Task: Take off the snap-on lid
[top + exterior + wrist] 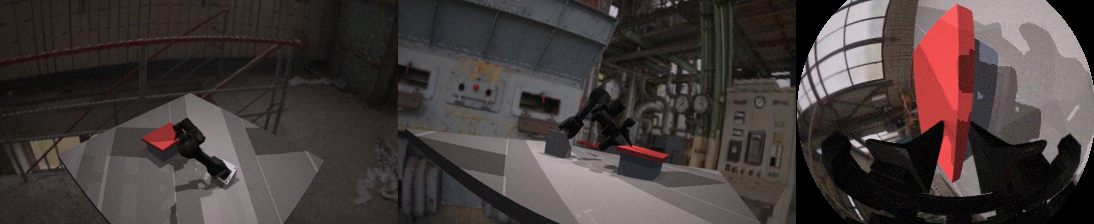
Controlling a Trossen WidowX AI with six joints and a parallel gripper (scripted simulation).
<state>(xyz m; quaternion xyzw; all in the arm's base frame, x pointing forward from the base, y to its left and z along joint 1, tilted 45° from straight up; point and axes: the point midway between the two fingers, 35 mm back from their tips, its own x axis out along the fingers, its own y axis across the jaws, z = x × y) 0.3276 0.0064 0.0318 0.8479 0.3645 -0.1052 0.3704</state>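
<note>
My gripper tip is 80 mm short of the red lid and 10 mm to the right of it. Also, from my gripper tip: storage box: 70 mm ahead, 10 mm to the left, 50 mm below.
</note>
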